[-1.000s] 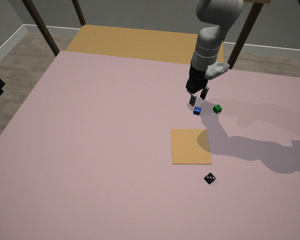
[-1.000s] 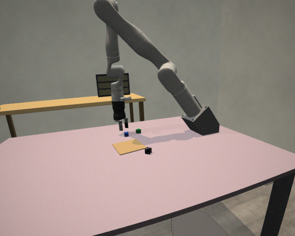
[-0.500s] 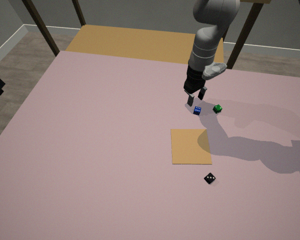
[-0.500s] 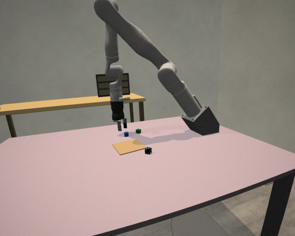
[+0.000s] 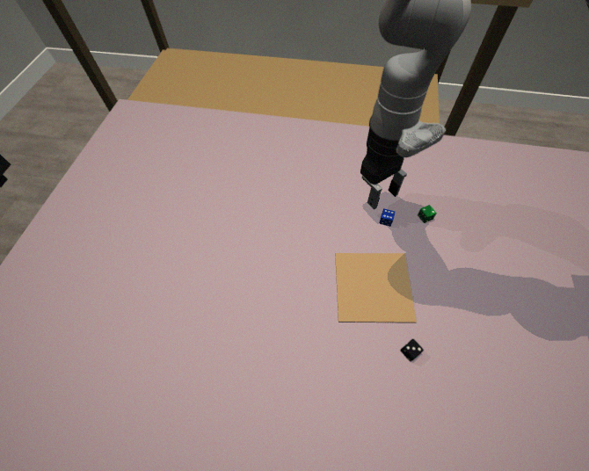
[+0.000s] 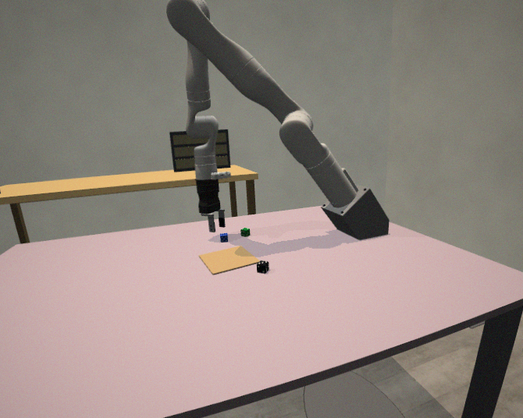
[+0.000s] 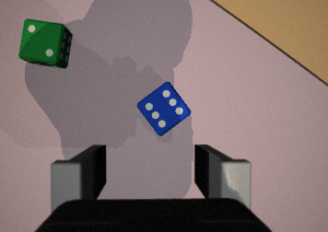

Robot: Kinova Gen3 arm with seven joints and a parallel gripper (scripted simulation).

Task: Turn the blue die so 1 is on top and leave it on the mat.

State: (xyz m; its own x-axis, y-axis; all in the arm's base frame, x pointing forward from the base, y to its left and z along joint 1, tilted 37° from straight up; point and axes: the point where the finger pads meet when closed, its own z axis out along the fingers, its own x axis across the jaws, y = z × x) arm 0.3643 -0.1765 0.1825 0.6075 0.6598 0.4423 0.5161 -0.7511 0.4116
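My gripper is now 4 cm above the blue die, 3 cm to the right of it and 1 cm past it. From my hand the other things lie so: tan mat 18 cm to the left, 5 cm below, 1 cm ahead; then black die 30 cm to the left, 5 cm behind, 4 cm below; then green die 10 cm behind, 4 cm below, 1 cm to the left.
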